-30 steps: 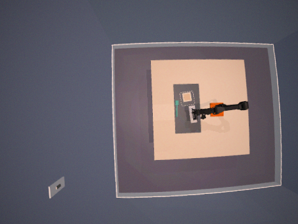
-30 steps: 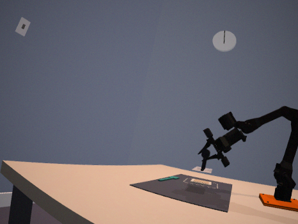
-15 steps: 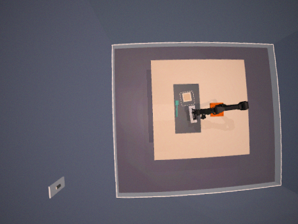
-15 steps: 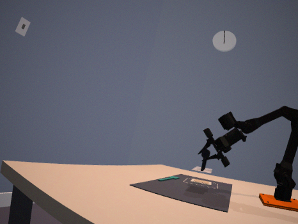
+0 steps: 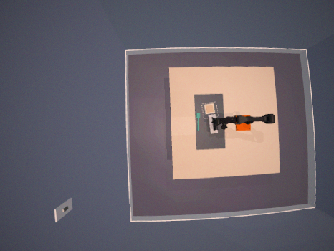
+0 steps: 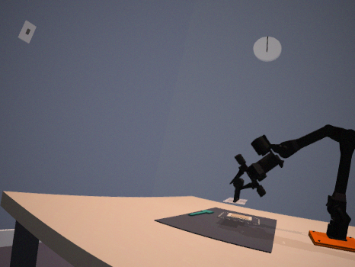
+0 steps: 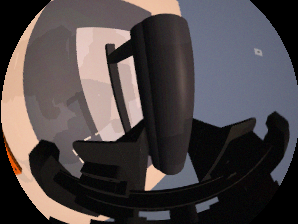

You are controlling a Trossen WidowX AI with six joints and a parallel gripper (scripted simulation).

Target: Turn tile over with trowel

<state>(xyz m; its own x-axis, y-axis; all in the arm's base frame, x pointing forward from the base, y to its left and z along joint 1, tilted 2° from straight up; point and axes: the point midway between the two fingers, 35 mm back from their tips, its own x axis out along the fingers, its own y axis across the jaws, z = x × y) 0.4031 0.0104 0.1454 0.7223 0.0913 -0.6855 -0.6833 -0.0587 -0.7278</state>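
Now: gripper tip 110 mm short of the teal t-shaped tool, 40 mm to the left of it and 130 mm above it. Also, from my gripper tip: dark grey mat 30 mm behind, 20 mm to the right, 150 mm below; tan square tile 30 mm behind, 160 mm to the right, 130 mm below.
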